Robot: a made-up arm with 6 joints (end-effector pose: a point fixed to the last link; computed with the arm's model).
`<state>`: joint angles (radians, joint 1 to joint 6).
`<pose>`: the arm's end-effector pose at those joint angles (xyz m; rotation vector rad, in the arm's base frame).
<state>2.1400 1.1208 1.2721 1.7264 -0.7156 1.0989</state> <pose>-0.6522 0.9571 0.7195 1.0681 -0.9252 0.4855</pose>
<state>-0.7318 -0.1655 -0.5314 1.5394 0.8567 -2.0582</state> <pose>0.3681 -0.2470 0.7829 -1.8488 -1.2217 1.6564</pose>
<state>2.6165 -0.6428 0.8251 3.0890 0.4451 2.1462</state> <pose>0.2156 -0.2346 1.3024 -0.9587 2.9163 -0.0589</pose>
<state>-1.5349 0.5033 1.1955 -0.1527 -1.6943 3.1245</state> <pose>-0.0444 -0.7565 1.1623 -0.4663 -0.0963 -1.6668</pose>
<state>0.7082 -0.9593 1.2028 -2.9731 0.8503 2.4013</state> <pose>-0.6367 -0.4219 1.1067 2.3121 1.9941 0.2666</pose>
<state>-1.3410 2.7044 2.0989 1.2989 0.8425 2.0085</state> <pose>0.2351 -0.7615 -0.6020 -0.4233 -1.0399 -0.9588</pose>
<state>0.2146 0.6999 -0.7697 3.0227 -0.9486 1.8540</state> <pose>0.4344 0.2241 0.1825 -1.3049 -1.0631 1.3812</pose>
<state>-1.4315 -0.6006 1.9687 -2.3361 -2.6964 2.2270</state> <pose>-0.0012 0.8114 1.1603 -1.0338 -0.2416 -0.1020</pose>
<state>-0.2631 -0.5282 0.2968 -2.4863 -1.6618 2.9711</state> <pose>0.1400 0.0668 1.1544 1.6593 -0.3264 0.8635</pose>
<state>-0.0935 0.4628 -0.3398 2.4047 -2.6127 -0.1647</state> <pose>0.7440 0.0538 0.5012 0.4410 2.6408 1.2134</pose>
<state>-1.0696 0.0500 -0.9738 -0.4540 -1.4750 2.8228</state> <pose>0.0703 -0.2613 0.3964 0.5930 1.2638 -1.2987</pose>
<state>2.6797 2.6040 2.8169 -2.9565 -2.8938 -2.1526</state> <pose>-0.8289 0.3094 -0.2958 -1.2590 -1.1962 -0.2232</pose>
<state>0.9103 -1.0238 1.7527 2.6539 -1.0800 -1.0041</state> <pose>-0.7569 -0.7892 0.7449 -1.3866 0.2473 -0.3074</pose>
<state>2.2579 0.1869 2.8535 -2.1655 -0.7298 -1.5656</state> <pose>0.1792 -0.2776 1.2756 -2.0204 0.5205 0.6416</pose>
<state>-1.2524 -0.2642 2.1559 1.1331 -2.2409 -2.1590</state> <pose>-0.2056 0.6162 1.1742 -1.5523 -0.3112 -1.9093</pose>
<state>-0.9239 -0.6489 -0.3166 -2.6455 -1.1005 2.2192</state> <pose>0.1915 -0.0580 0.8581 2.5431 0.0267 -0.3710</pose>
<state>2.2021 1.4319 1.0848 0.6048 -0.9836 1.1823</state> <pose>-0.6415 1.0586 0.2089 0.0256 -0.2332 0.3643</pose>
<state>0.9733 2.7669 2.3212 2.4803 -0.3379 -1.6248</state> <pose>0.3755 0.7252 -0.6018 1.2614 0.3384 -1.0543</pose>
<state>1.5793 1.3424 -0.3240 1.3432 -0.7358 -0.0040</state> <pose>0.0188 0.7282 -0.1746 -0.5078 -0.4993 -0.4438</pose>
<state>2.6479 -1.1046 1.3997 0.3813 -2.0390 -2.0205</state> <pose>1.0045 -0.4052 0.8193 1.4303 -1.8737 1.2701</pose>
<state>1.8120 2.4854 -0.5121 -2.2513 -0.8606 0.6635</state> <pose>0.0011 -0.1605 -0.2327 0.1440 0.7181 2.7399</pose>
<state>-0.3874 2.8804 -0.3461 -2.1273 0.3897 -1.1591</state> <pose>-0.2800 0.1883 -0.2201 -0.4272 2.0497 0.2390</pose>
